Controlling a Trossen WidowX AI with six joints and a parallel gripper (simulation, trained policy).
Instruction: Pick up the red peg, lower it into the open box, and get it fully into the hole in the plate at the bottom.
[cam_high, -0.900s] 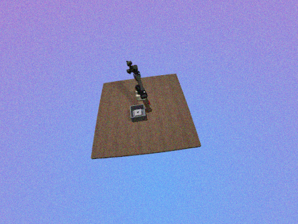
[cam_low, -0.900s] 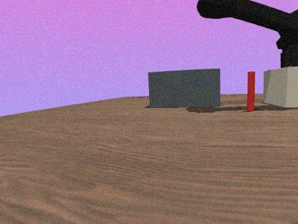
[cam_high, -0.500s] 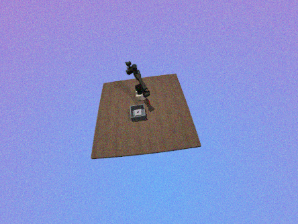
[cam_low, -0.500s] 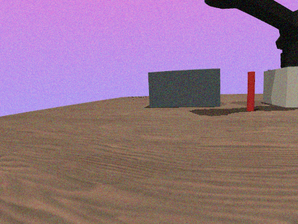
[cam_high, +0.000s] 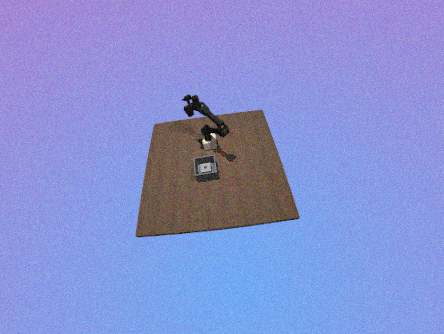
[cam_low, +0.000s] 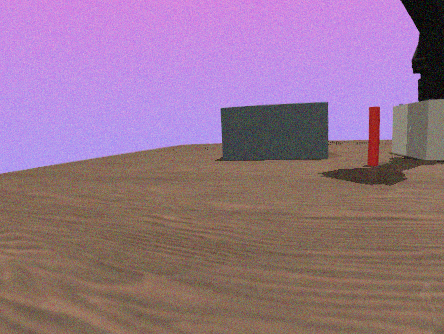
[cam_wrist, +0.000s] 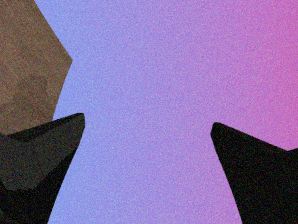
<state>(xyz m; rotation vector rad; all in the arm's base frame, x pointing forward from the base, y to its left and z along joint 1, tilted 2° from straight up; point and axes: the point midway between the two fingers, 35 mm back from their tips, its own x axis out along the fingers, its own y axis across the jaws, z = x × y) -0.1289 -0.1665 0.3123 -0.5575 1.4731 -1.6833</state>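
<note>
Now: gripper tip 37 cm above the red peg, 32 cm to the right of it and 30 cm short of it. Round my gripper tip: light plate (46 cm ahead, 36 cm below, 16 cm to the left); then dark grey box (46 cm ahead, 38 cm below, 16 cm to the left).
</note>
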